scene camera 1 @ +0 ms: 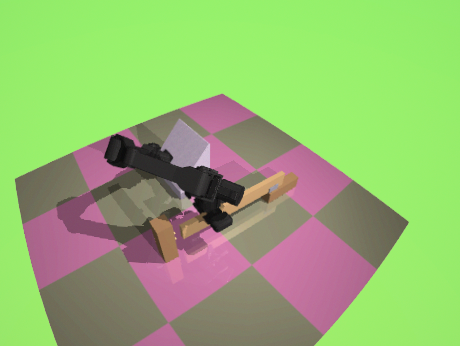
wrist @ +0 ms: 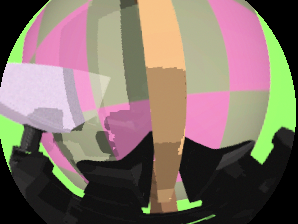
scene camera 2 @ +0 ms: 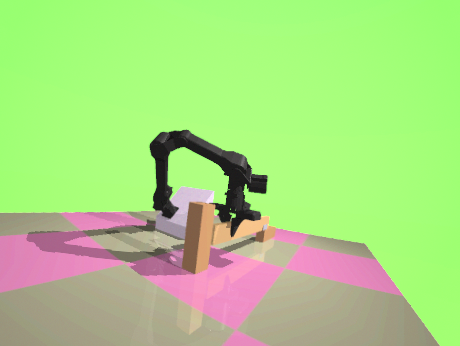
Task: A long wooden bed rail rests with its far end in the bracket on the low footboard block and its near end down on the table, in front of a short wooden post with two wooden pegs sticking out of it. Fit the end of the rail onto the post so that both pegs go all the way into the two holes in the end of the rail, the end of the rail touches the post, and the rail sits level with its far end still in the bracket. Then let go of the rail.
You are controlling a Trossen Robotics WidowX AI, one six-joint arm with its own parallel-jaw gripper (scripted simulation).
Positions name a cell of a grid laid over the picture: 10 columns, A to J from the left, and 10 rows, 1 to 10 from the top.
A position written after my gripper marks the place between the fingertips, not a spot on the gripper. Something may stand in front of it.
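Note:
Scene camera 1 gives me a wooden bed rail (scene camera 1: F6), together with my gripper (scene camera 1: E7). The rail (scene camera 2: E7) is visible in another view as well, and so is my gripper (scene camera 2: E7). I can also see my gripper (wrist: F6) from the wrist.

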